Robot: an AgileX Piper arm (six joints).
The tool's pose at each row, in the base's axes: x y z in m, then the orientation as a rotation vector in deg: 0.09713 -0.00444 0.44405 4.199 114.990 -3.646; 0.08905 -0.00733 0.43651 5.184 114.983 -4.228; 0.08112 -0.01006 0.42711 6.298 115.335 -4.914; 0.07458 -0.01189 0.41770 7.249 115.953 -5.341; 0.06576 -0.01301 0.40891 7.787 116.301 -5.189; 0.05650 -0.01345 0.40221 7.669 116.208 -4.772
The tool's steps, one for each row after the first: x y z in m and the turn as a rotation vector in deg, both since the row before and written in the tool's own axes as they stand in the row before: 0.01018 -0.00344 -0.00388 0.857 0.033 0.434; 0.01178 -0.00338 -0.00291 0.987 0.404 0.459; 0.01122 -0.00247 -0.00162 0.728 0.670 0.441; 0.01170 -0.00217 -0.00384 0.131 0.387 0.423; 0.01007 -0.00167 -0.00516 -0.349 -0.091 0.107
